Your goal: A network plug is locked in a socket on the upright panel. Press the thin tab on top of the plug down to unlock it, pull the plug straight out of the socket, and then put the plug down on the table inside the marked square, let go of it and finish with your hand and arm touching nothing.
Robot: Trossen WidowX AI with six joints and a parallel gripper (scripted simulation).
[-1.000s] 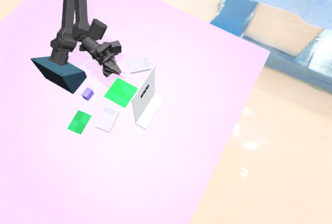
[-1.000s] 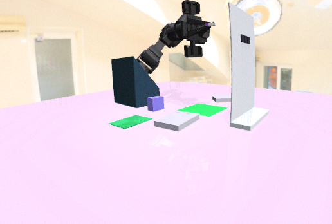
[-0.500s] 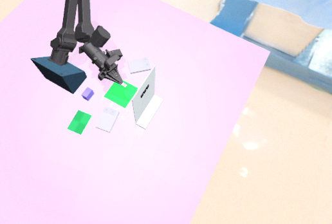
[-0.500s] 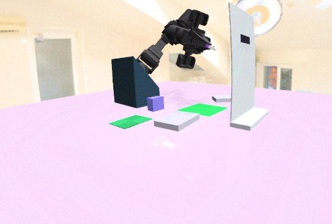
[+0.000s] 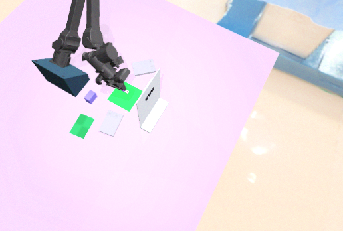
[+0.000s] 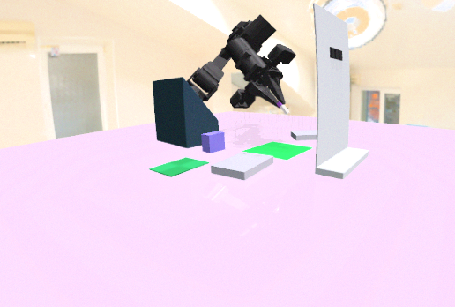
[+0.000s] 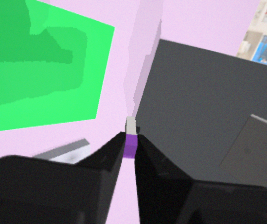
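Right now my gripper tip is 13 cm short of the upright white panel, 2 cm to the left of it and 2 cm below it. Round my gripper tip: purple cube: 15 cm behind, 6 cm to the right, 8 cm below; then green patch: 12 cm behind, 19 cm to the right, 10 cm below.
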